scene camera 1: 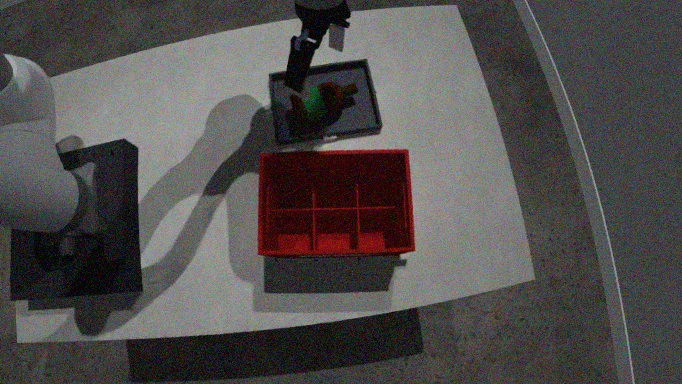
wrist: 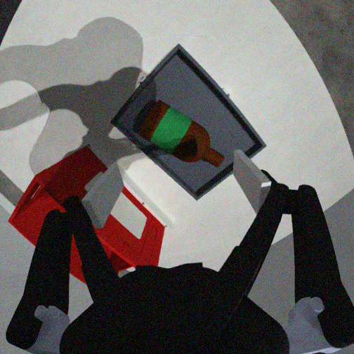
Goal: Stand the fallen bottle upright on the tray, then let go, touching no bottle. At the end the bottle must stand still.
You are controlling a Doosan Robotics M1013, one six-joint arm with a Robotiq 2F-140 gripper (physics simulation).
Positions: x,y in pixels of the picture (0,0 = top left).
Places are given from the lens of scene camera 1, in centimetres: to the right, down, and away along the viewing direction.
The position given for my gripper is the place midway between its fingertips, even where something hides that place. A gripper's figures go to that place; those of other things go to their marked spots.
my gripper [scene camera 1: 319,71]: -4, -24, 67
brown bottle [scene camera 1: 328,97]: -3, -21, 76
